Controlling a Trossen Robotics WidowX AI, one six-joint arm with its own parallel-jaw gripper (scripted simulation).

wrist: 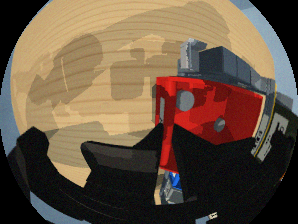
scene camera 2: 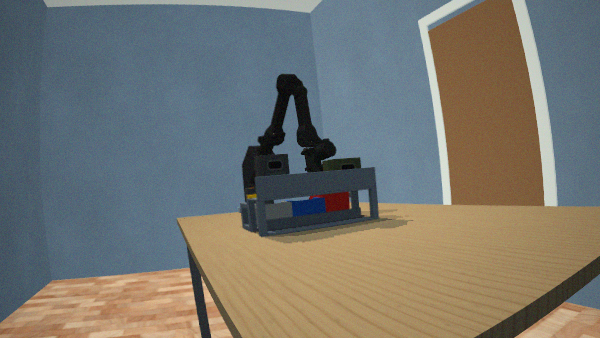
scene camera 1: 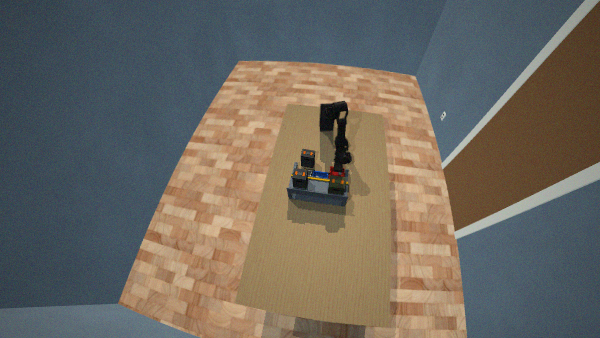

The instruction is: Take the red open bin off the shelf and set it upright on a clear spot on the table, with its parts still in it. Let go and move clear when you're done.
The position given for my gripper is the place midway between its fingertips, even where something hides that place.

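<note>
You'd find a red bin [wrist: 240, 111] here, and my gripper [wrist: 166, 127] is in sight too.
</note>
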